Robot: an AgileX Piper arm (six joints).
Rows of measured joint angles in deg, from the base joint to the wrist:
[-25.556, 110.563, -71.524, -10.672, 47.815, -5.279]
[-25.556, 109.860, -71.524, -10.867, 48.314, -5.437]
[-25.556, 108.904, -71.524, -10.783, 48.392, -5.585]
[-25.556, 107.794, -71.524, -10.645, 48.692, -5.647]
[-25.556, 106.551, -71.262, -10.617, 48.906, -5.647]
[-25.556, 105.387, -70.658, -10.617, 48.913, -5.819]
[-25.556, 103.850, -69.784, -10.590, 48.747, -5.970]
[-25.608, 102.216, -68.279, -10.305, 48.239, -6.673]
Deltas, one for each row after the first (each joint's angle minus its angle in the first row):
[0.000, -0.703, 0.000, -0.195, 0.499, -0.158]
[0.000, -1.659, 0.000, -0.111, 0.577, -0.306]
[0.000, -2.769, 0.000, 0.027, 0.877, -0.368]
[0.000, -4.012, 0.262, 0.055, 1.091, -0.368]
[0.000, -5.176, 0.866, 0.055, 1.098, -0.540]
[0.000, -6.713, 1.740, 0.082, 0.932, -0.691]
[-0.052, -8.347, 3.245, 0.367, 0.424, -1.394]

